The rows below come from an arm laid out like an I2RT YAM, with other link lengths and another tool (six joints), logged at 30 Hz.
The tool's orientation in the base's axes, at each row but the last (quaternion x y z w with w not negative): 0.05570, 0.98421, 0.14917, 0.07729; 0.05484, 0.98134, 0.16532, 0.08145; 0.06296, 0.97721, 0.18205, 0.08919; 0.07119, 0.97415, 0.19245, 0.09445; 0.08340, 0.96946, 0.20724, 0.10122; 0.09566, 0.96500, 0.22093, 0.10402; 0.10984, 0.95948, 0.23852, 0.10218; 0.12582, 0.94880, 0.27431, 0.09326; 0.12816, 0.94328, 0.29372, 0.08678; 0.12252, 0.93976, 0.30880, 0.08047; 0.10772, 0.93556, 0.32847, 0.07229
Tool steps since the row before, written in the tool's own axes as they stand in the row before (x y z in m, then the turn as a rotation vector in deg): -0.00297, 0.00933, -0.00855, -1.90, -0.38, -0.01; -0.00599, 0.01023, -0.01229, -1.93, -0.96, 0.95; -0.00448, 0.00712, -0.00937, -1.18, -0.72, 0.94; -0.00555, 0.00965, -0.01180, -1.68, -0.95, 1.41; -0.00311, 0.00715, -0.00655, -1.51, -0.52, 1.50; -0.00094, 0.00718, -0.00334, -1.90, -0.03, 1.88; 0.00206, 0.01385, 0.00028, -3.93, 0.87, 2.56; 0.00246, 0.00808, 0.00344, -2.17, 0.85, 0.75; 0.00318, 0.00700, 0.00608, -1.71, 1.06, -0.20; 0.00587, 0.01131, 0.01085, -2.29, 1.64, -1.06; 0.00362, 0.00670, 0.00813, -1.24, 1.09, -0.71
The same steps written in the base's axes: 0.00228, 0.00603, 0.01129, 1.83, -0.62, 0.15; 0.00451, 0.00493, 0.01571, 1.98, -0.86, -0.93; 0.00317, 0.00267, 0.01189, 1.27, -0.53, -0.95; 0.00389, 0.00360, 0.01533, 1.83, -0.65, -1.39; 0.00235, 0.00328, 0.00935, 1.74, -0.20, -1.31; 0.00109, 0.00477, 0.00630, 2.28, 0.30, -1.37; 0.00035, 0.01260, 0.00611, 4.53, 0.84, -1.23; 0.00002, 0.00903, 0.00127, 2.41, 0.44, 0.07; -0.00024, 0.00973, -0.00119, 1.78, 0.24, 0.92; -0.00111, 0.01654, -0.00230, 2.25, 0.04, 2.00; -0.00079, 0.01087, -0.00230, 1.22, 0.10, 1.32
